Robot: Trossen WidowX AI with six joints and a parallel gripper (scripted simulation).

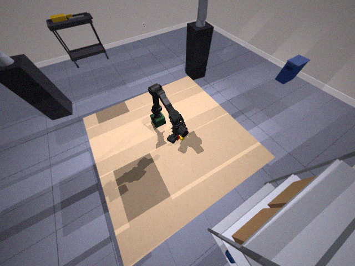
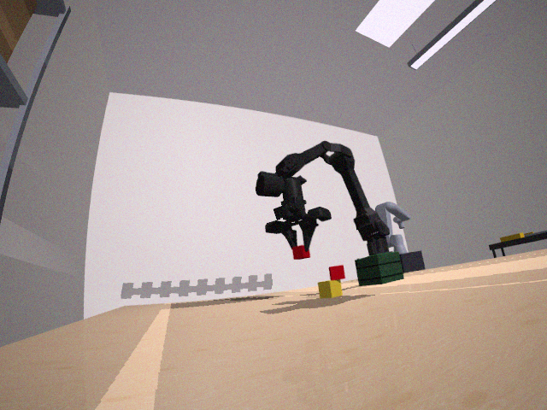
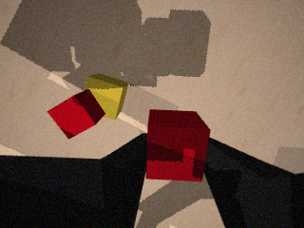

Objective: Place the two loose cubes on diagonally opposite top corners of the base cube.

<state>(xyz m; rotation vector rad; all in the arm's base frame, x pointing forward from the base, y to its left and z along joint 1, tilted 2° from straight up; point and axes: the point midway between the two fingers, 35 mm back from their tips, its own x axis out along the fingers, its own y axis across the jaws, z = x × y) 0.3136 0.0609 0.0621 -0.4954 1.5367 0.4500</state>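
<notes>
My gripper tip is now 40 mm past the yellow cube, 60 mm to the right of it and 100 mm above it.
</notes>
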